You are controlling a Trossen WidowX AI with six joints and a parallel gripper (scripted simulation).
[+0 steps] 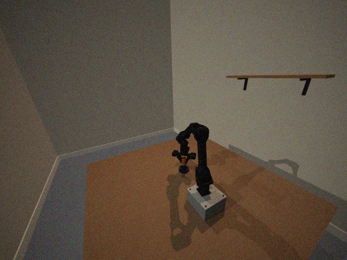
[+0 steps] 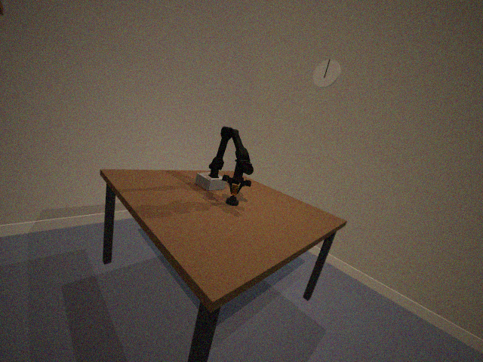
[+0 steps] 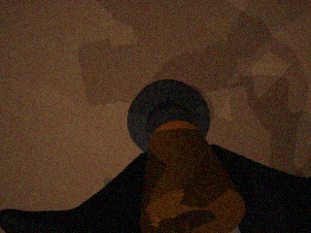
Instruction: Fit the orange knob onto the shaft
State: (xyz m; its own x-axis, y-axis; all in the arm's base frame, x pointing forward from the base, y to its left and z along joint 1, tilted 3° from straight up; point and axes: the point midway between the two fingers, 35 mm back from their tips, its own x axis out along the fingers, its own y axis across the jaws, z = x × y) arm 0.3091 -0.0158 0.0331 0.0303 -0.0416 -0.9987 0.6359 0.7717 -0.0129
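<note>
Right now the orange knob is 2 cm above my gripper tip. The rest, counted from my gripper tip: round pedestal 4 cm below.
</note>
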